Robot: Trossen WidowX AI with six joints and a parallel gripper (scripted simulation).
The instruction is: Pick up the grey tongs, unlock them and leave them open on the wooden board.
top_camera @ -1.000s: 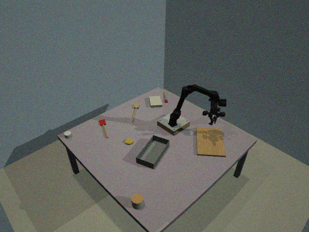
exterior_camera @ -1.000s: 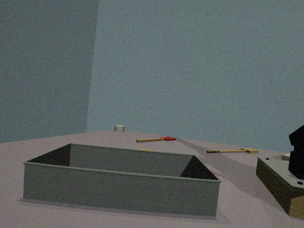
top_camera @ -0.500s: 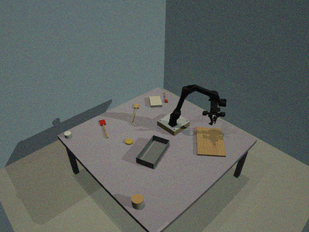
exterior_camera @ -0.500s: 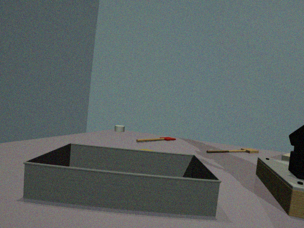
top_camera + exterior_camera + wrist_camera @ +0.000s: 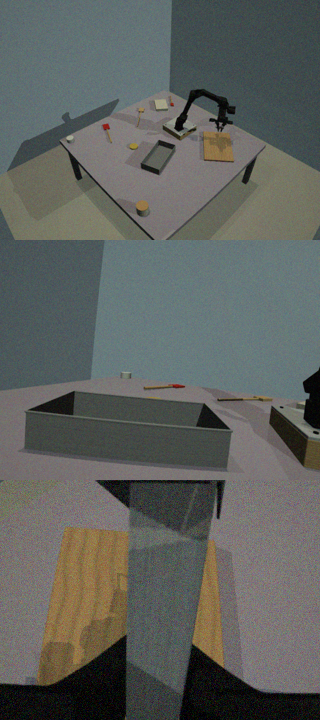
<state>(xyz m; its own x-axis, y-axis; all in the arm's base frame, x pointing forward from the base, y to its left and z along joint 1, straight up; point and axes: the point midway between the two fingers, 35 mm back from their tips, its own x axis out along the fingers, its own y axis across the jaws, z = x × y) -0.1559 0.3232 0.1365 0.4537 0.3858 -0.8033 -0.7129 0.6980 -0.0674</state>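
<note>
The wooden board lies 15 cm below my gripper tip and 1 cm behind it. Also, from my gripper tip: white block: 78 cm to the right, 15 cm below; then yellow disc: 56 cm ahead, 42 cm to the right, 15 cm below; then grey roasting tin: 48 cm ahead, 18 cm to the right, 13 cm below.
</note>
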